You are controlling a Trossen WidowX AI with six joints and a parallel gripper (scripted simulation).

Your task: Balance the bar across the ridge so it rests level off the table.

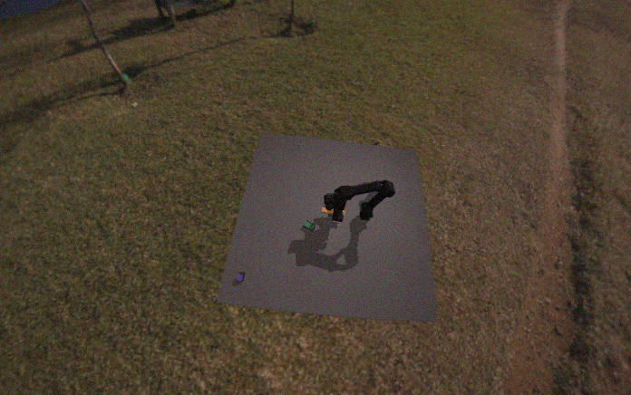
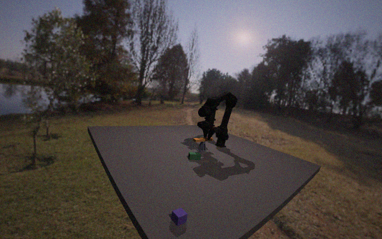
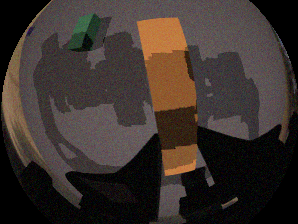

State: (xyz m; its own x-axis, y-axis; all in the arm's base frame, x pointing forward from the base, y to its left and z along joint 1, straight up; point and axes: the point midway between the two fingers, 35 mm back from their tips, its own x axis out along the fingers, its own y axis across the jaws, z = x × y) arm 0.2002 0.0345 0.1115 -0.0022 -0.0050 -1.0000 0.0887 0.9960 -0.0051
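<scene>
Right now the orange bar is 30 mm ahead of my gripper tip. The rest, counted from my gripper tip: green block: 170 mm ahead, 90 mm to the left, 60 mm below; then purple cube: 540 mm ahead, 470 mm to the left, 60 mm below.
</scene>
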